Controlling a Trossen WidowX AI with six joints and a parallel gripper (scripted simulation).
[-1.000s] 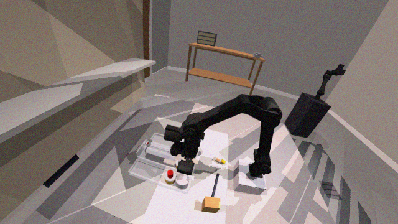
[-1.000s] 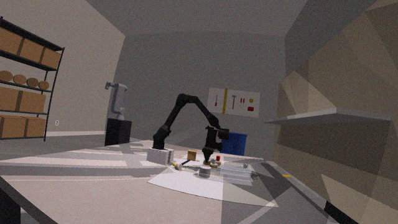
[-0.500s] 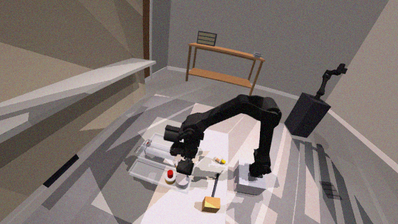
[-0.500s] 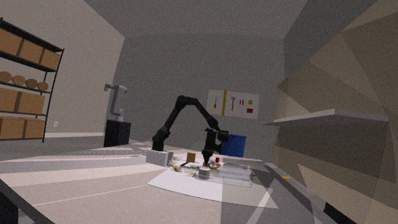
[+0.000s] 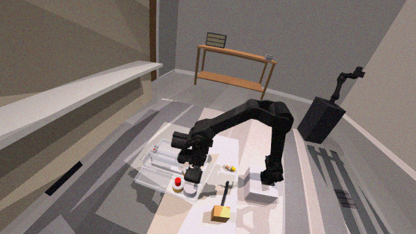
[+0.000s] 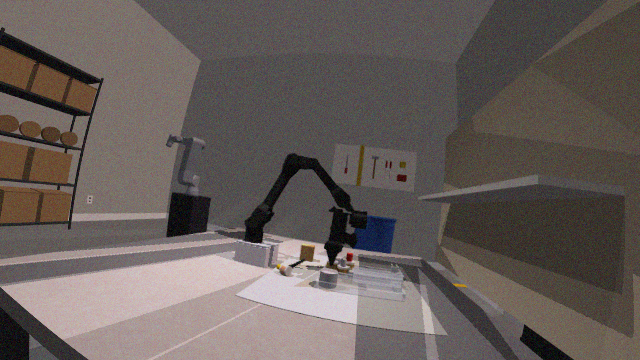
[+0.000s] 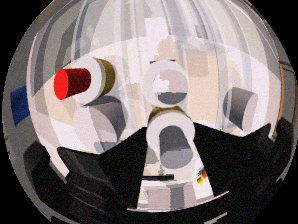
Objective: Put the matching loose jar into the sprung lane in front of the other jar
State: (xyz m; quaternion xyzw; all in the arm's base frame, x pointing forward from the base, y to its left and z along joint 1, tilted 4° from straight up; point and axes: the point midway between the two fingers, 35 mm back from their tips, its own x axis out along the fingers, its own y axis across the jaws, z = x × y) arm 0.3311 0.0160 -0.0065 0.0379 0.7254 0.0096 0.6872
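Right now the clear pusher lane fixture is 14 cm ahead of my gripper tip, 3 cm to the right of it and 2 cm below it.
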